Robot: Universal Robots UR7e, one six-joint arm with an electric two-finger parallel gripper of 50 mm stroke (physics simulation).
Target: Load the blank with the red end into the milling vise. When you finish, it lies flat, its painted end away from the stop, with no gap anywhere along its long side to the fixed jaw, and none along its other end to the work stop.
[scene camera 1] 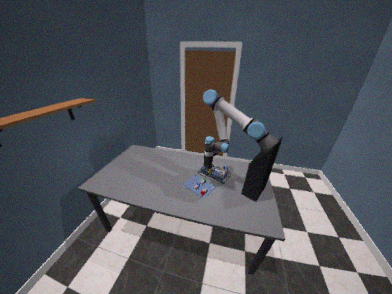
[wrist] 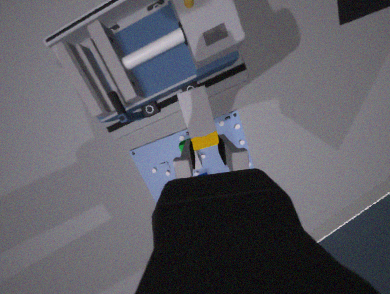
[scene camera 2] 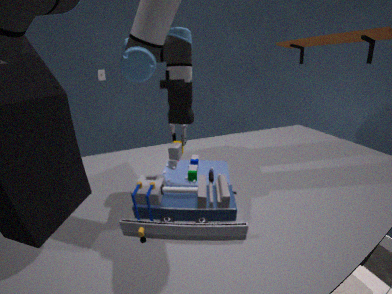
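My gripper is shut on a grey blank with a yellow end. It holds the blank above the table, beside the vise, with the long grey part sticking out from the fingers. The red-ended blank lies on the blue plate in scene camera 1; its red end does not show in the other two views. The milling vise has a grey block at one side and upright grey plates at the other, with a pale rod between. No blank shows between its jaws.
A green-ended blank and a blue-ended blank are on the plate, among white pegs. A long grey rail runs along the vise. A large black block stands by the arm.
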